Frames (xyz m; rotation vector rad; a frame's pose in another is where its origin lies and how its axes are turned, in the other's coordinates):
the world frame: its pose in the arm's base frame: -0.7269 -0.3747 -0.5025 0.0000 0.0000 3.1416
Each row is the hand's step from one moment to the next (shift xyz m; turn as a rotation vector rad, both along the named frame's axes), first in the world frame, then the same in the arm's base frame.
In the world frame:
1: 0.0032 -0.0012 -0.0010 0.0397 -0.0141 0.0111
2: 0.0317 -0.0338 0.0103 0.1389 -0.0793 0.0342
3: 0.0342 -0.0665 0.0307 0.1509 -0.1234 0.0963
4: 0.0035 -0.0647 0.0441 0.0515 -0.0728 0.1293
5: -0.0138 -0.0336 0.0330 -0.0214 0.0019 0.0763
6: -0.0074 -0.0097 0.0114 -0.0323 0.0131 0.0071
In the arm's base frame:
1: -0.0032 0.0012 -0.0010 -0.0397 0.0141 0.0111
2: -0.0317 0.0338 0.0103 -0.1389 0.0793 0.0342
3: -0.0342 0.0665 0.0307 -0.1509 0.1234 0.0963
4: -0.0035 0.0647 0.0441 -0.0515 0.0728 0.1293
5: 0.0138 0.0336 0.0330 0.0214 -0.0019 0.0763
6: 0.0074 0.0097 0.0114 0.0323 -0.0131 0.0071

